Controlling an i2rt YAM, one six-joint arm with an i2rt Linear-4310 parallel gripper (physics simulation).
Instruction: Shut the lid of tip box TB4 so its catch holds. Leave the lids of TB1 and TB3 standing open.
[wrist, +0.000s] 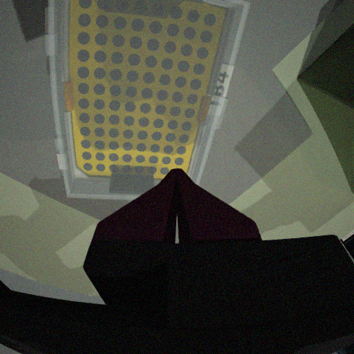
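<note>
Tip box TB4 stands in the upper left and middle of the wrist view. Its yellow rack with rows of round grey holes shows through a clear, pale-edged cover or wall. The label TB4 lies along its right side, partly behind the clear edge. Orange tabs show on the left and right sides. A grey rectangle shows at the near end. My gripper is shut and empty, its tips overlapping the box's near right corner in the view; the height gap is unclear. Whether the catch holds cannot be told. TB1 and TB3 do not show.
A dark green angular object stands at the upper right edge. A dark shape shows at the upper left. Pale light patches and grey shadows cross the surface around the box.
</note>
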